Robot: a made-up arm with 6 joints. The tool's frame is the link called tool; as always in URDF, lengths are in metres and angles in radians.
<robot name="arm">
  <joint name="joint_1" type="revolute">
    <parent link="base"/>
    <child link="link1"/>
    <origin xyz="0 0 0.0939"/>
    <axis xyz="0 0 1"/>
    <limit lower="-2.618" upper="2.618" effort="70" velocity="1.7"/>
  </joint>
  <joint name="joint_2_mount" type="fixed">
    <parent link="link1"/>
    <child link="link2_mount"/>
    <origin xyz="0 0 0"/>
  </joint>
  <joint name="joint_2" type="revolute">
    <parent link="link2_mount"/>
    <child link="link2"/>
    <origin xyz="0 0 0"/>
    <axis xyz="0.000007 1 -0.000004"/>
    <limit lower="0" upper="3.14" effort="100" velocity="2.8"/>
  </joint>
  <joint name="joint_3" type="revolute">
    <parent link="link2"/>
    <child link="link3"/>
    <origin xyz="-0.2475 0 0.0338"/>
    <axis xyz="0.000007 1 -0.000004"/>
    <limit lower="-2.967" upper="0" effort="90" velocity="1.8"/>
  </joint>
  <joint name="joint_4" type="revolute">
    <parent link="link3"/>
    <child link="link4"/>
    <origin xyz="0.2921 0 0.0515"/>
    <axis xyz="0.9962 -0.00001 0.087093"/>
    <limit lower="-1.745" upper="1.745" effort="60" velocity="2.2"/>
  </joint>
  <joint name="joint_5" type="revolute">
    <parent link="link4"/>
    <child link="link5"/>
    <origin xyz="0 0 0"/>
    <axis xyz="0.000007 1 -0.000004"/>
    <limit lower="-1.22" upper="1.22" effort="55" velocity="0.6"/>
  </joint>
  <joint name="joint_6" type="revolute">
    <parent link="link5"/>
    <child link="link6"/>
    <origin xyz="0.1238 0 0.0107"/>
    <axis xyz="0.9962 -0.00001 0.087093"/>
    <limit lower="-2.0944" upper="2.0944" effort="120" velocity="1.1"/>
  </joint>
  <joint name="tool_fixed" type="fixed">
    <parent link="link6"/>
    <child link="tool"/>
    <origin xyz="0 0 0" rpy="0 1.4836 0"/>
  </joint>
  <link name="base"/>
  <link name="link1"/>
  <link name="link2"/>
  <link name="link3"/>
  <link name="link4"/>
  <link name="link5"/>
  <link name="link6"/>
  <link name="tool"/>
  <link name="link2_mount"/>
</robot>
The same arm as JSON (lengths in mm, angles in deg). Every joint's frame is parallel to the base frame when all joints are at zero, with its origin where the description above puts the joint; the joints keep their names.
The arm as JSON. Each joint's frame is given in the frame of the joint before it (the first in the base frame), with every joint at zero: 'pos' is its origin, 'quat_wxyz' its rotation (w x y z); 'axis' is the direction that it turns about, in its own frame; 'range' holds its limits. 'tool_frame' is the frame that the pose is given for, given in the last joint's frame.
{"length_unit": "mm", "angle_unit": "deg", "joints": [{"joint": "joint_1", "pos": [0.0, 0.0, 93.9], "quat_wxyz": [1.0, 0.0, 0.0, 0.0], "axis": [0.0, 0.0, 1.0], "range": [-150.0, 150.0]}, {"joint": "joint_2", "pos": [0.0, 0.0, 0.0], "quat_wxyz": [1.0, 0.0, 0.0, 0.0], "axis": [0.0, 1.0, 0.0], "range": [0.0, 179.91]}, {"joint": "joint_3", "pos": [-247.5, 0.0, 33.8], "quat_wxyz": [1.0, 0.0, 0.0, 0.0], "axis": [0.0, 1.0, 0.0], "range": [-170.0, 0.0]}, {"joint": "joint_4", "pos": [292.1, 0.0, 51.5], "quat_wxyz": [1.0, 0.0, 0.0, 0.0], "axis": [0.9962, 0.0, 0.0871], "range": [-99.98, 99.98]}, {"joint": "joint_5", "pos": [0.0, 0.0, 0.0], "quat_wxyz": [1.0, 0.0, 0.0, 0.0], "axis": [0.0, 1.0, 0.0], "range": [-69.9, 69.9]}, {"joint": "joint_6", "pos": [123.8, 0.0, 10.7], "quat_wxyz": [1.0, 0.0, 0.0, 0.0], "axis": [0.9962, 0.0, 0.0871], "range": [-120.0, 120.0]}], "tool_frame": {"pos": [0.0, 0.0, 0.0], "quat_wxyz": [0.737254, 0.0, 0.675616, 0.0]}}
